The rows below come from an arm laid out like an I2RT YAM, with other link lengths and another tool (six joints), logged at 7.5 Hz.
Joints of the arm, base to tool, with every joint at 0 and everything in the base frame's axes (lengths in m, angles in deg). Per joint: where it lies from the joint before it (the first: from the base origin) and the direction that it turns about. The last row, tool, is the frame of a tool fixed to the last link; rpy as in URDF.
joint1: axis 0 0 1 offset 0 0 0.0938
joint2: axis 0 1 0 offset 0.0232 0.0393 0.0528
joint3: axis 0 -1 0 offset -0.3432 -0.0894 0
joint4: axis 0 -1 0 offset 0.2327 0.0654 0.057
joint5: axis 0 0 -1 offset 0.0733 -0.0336 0.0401
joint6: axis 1 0 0 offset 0.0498 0 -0.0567
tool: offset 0.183 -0.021 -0.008 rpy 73.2 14.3 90
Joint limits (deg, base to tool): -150..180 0..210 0..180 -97..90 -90..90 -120..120
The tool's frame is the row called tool.
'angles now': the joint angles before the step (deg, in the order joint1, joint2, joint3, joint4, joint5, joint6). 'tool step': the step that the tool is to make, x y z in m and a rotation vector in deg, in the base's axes. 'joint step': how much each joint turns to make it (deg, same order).
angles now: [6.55 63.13 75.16 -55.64 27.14 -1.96]
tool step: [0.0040 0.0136 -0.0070 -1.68 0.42 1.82]
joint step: [5.64 -0.02 -2.10 0.54 3.84 1.76]
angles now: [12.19 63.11 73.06 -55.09 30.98 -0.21]
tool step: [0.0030 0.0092 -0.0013 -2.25 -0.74 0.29]
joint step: [5.85 0.19 -1.67 0.41 5.57 2.82]
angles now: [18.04 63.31 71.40 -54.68 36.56 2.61]
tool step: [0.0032 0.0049 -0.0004 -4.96 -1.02 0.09]
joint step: [6.21 0.30 -3.02 1.52 7.82 1.49]
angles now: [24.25 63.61 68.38 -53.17 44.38 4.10]
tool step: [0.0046 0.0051 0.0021 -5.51 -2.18 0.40]
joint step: [5.58 0.05 -3.97 3.47 7.85 -0.01]
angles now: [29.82 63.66 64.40 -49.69 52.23 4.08]
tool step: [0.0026 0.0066 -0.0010 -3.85 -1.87 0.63]
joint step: [4.29 -0.01 -3.74 3.30 5.61 -0.03]
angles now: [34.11 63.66 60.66 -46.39 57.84 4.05]
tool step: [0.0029 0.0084 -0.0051 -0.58 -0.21 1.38]
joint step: [1.87 0.13 -1.66 1.65 0.77 -0.03]
